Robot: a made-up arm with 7 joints.
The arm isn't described. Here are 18 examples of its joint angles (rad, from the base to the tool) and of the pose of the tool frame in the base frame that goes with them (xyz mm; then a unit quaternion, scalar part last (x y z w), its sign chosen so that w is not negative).
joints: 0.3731 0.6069 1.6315 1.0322 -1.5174 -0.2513 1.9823
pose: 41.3 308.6 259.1 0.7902 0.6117 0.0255 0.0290
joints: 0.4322 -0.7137 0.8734 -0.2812 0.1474 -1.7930 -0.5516
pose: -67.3 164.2 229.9 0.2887 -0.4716 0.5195 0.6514
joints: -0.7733 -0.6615 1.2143 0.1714 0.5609 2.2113 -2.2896
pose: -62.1 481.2 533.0 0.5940 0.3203 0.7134 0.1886
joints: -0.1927 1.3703 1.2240 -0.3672 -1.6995 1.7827 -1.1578
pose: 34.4 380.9 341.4 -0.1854 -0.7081 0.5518 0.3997
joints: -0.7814 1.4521 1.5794 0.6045 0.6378 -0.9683 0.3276
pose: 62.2 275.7 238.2 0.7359 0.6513 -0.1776 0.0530
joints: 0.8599 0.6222 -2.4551 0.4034 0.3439 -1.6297 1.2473
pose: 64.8 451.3 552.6 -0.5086 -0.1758 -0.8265 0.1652
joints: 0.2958 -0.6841 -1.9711 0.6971 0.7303 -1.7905 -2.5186
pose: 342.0 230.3 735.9 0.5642 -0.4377 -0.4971 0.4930
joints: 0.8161 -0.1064 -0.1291 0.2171 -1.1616 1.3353 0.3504
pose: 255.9 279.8 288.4 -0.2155 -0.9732 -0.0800 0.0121
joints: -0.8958 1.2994 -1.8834 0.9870 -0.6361 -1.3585 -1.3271
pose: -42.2 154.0 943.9 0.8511 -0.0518 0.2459 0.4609
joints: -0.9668 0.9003 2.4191 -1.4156 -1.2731 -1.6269 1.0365
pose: 100.6 161.7 739.1 0.6177 0.1528 0.6966 0.3315
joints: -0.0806 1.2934 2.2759 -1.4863 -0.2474 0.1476 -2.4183
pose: 261.2 184.3 557.3 -0.7244 0.0067 -0.3610 0.5873
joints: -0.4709 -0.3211 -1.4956 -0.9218 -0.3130 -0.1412 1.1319
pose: 127.9 82.7 483.3 0.3088 -0.5321 0.7606 0.2073
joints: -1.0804 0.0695 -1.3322 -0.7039 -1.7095 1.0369 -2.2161
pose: 183.1 132.5 653.3 0.2213 -0.4548 -0.7806 0.3672
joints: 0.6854 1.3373 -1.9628 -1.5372 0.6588 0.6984 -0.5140
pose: 294.4 535.9 204.8 0.0379 0.0826 -0.1941 0.9768
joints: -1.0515 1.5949 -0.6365 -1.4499 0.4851 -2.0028 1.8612
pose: 200.1 451.6 533.4 -0.8422 -0.0532 0.3867 0.3719
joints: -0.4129 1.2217 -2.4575 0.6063 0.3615 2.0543 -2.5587
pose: -12.9 352.3 814.0 -0.3956 -0.7476 0.2414 0.4757
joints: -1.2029 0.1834 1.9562 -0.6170 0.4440 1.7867 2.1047
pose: -63.8 229.4 526.2 -0.1290 -0.6575 -0.1662 0.7235
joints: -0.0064 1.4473 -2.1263 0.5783 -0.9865 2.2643 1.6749
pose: -8.8 429.5 589.7 -0.5281 -0.2784 0.4349 0.6742
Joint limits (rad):
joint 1: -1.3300..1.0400
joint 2: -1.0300..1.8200
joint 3: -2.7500..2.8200
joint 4: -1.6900..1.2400
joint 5: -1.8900..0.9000
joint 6: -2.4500..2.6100
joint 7: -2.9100..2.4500
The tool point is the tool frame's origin. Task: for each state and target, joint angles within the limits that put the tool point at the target. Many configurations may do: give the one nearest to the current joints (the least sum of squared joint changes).
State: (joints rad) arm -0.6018 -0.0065 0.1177 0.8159 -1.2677 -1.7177 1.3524
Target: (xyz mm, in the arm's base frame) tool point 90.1 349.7 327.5
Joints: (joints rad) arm -0.4839 -0.1165 0.8398 0.7812 -1.4877 -2.0136 1.0943
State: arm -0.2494 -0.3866 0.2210 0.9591 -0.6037 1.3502 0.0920
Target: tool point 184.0 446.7 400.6
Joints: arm -0.1315 -0.1937 0.4671 1.0267 -1.1601 1.6462 0.3917
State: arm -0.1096 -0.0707 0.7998 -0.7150 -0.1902 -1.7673 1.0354
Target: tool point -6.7 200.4 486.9
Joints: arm -0.1084 -0.0483 1.0937 -1.1111 -0.5637 -1.8674 1.0515
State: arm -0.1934 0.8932 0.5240 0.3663 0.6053 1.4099 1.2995
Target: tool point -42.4 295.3 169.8
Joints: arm 0.0164 1.0692 1.0851 0.2601 0.6678 1.5649 1.4437
